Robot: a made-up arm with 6 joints.
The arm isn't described. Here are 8 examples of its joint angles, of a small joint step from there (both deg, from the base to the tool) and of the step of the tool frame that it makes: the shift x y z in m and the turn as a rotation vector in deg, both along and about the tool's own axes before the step.
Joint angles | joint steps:
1: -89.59 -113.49 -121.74 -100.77 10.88 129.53 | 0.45 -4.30 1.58 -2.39 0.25 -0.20
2: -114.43 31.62 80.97 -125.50 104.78 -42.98 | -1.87 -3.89 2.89 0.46 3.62 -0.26
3: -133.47 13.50 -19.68 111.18 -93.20 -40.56 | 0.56 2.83 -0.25 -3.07 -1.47 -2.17
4: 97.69 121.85 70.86 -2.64 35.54 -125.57 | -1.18 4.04 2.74 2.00 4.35 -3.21
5: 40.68 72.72 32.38 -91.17 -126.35 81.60 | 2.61 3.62 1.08 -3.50 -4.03 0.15
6: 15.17 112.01 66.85 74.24 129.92 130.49 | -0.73 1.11 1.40 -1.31 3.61 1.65
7: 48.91 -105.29 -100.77 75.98 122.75 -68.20 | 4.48 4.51 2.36 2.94 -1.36 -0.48
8: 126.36 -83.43 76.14 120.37 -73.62 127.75 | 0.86 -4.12 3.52 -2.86 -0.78 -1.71
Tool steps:
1: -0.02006 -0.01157 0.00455 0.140 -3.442 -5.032
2: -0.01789 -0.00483 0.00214 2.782 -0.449 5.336
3: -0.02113 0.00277 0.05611 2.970 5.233 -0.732
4: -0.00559 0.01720 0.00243 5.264 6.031 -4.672
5: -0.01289 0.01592 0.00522 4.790 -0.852 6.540
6: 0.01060 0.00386 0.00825 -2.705 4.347 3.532
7: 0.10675 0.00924 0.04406 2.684 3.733 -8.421
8: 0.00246 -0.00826 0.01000 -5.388 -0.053 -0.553
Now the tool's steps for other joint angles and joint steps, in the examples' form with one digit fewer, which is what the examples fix.
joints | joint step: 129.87 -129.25 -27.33 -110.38 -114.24 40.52 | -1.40 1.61 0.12 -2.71 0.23 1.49
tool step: -0.0041 0.0020 0.0094 2.48 -3.29 3.84
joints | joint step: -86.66 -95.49 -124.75 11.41 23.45 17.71 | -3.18 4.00 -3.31 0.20 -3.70 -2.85
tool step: -0.0097 0.0180 0.0379 0.49 9.65 -1.94
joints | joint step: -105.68 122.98 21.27 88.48 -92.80 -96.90 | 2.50 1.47 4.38 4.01 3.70 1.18
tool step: -0.0123 0.0478 -0.0402 9.77 -2.39 -1.43
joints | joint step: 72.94 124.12 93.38 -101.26 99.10 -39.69 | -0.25 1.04 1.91 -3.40 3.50 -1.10
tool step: -0.0042 0.0122 -0.0330 -1.74 -3.49 -1.05
